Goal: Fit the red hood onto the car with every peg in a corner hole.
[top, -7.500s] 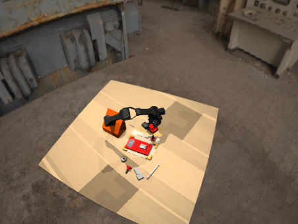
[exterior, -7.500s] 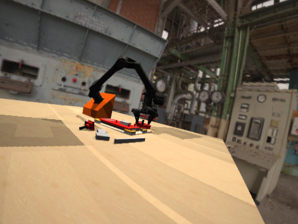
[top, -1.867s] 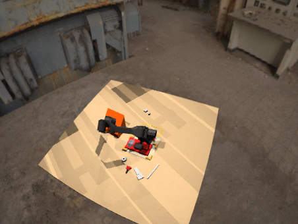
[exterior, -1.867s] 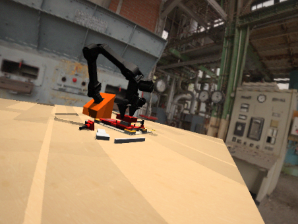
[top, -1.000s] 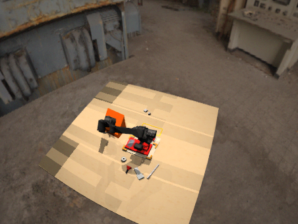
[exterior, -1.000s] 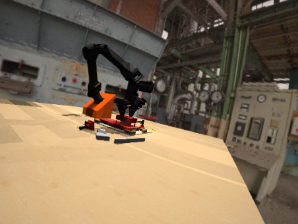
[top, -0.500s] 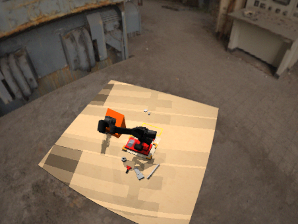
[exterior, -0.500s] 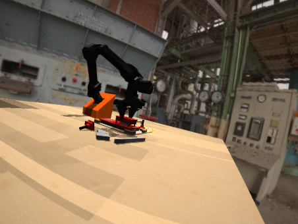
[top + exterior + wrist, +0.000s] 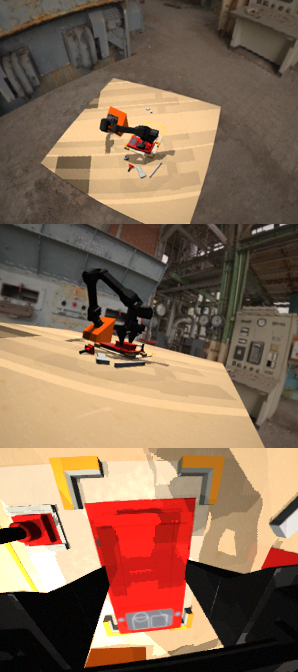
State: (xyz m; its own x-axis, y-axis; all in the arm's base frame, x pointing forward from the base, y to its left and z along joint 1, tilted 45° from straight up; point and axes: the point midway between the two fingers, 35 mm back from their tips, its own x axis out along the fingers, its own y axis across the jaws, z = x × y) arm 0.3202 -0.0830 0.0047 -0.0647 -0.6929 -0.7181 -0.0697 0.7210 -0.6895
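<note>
Right now the red hood is 1 cm above my gripper tip. From my gripper tip the other things lie so: thin grey rod 16 cm ahead, 15 cm to the right, 3 cm below.
</note>
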